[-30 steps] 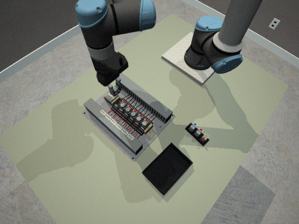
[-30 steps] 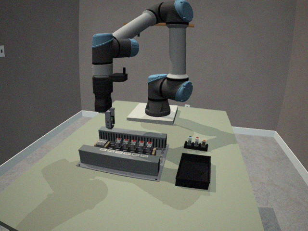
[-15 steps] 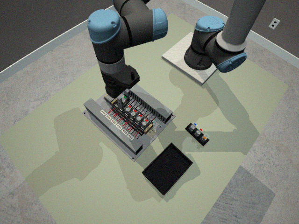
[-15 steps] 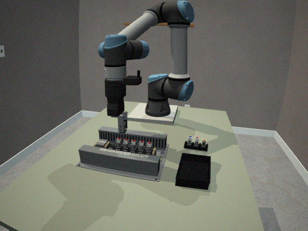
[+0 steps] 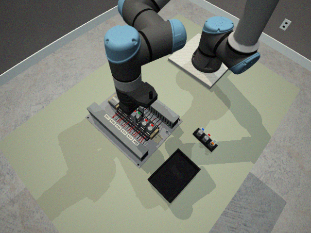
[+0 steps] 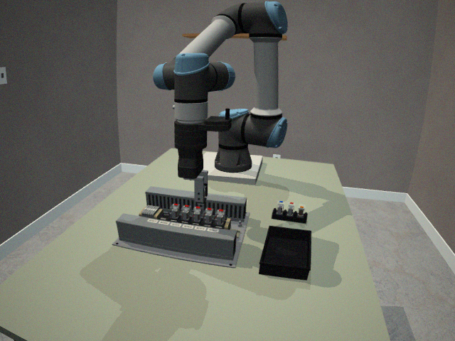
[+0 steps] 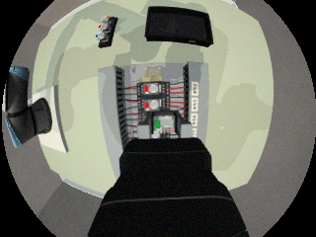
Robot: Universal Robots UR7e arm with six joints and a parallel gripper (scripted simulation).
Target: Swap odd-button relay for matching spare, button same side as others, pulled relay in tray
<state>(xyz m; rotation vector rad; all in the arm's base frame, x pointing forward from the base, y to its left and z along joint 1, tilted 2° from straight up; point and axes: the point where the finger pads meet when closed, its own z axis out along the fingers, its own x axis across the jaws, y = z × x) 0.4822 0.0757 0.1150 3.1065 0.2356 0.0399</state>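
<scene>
My gripper is now 230 mm to the right of the black tray, 110 mm above it and 10 mm short of it. Also, from my hand: green-button relay 10 mm below; then blue-button relay 180 mm behind, 170 mm to the left, 100 mm below; then black spare holder 210 mm to the left, 180 mm behind, 120 mm below.
</scene>
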